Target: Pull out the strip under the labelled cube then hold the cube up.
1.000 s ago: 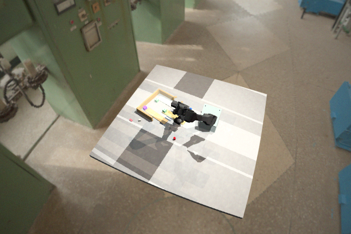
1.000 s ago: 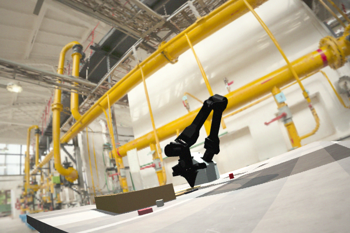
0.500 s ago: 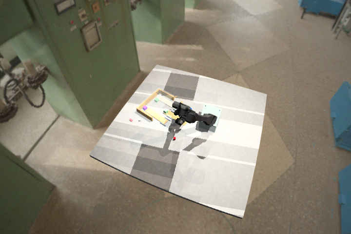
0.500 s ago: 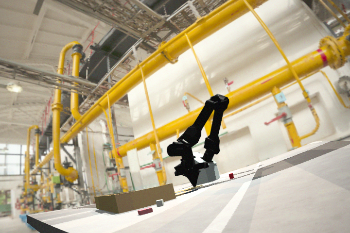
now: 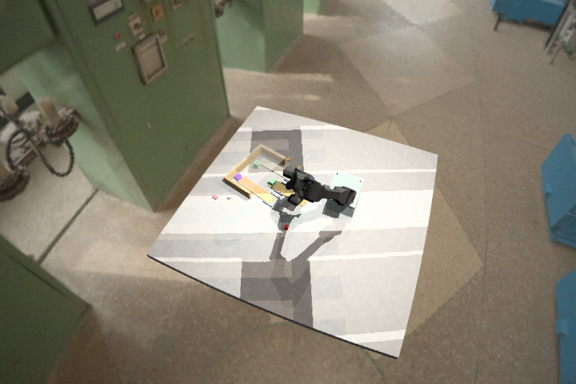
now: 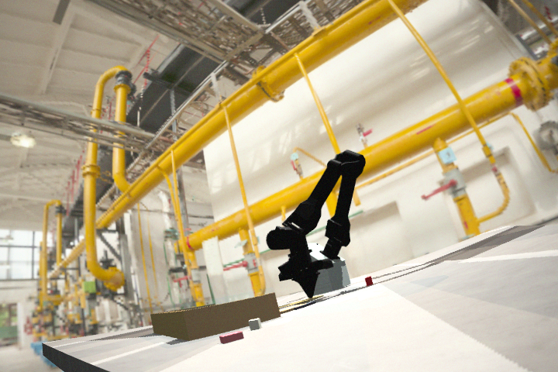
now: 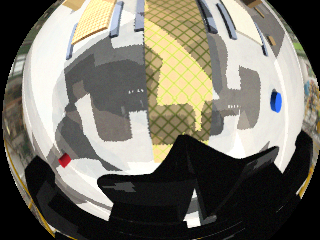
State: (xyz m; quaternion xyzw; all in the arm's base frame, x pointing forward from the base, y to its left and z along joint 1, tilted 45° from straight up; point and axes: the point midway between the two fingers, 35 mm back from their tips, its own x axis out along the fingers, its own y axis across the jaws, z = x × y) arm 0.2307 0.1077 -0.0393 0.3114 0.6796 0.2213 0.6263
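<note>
Right now the yellow strip is 90 mm ahead of my gripper tip and 20 mm to the right of it. The rest, counted from my gripper tip: blue piece: 10 mm ahead, 160 mm to the right; tan strip: 260 mm ahead, 50 mm to the left; red cube: 10 mm behind, 190 mm to the left, 10 mm above.
</note>
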